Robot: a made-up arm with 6 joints.
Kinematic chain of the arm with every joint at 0, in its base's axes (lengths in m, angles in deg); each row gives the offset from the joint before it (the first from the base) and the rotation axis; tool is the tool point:
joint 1: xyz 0 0 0.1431 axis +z
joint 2: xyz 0 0 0 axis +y
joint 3: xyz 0 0 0.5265 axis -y
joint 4: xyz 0 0 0 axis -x
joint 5: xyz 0.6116 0 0 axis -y
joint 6: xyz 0 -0.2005 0 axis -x
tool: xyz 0 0 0
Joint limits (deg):
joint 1: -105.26..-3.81
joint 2: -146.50..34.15
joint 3: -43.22..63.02
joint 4: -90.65..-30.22
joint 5: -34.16..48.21
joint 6: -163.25..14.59
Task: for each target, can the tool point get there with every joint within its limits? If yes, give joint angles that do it. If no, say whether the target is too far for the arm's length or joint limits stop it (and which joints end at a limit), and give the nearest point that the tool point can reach.
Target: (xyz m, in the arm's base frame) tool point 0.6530 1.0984 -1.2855
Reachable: no: too far | nearest point 0.2448 0.8885 -0.4228 | short by 0.977 m
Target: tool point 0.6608 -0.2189 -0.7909
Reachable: no: joint limits stop it (at a limit: joint 2) | nearest point 0.4521 -0.1497 -0.0389 | short by 0.783 m
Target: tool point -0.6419 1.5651 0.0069
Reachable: no: too far | nearest point -0.4173 1.0174 0.0546 | short by 0.594 m
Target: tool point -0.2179 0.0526 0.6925
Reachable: yes | joints -21.28 -91.86 -12.13 -81.37 -27.27 -86.52
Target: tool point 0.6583 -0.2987 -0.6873
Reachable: no: joint limits stop it (at a limit: joint 2) | nearest point 0.4566 -0.2072 -0.0310 | short by 0.693 m
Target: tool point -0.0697 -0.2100 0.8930
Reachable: yes | joints -78.32 -40.09 8.39 -56.47 33.31 -85.35
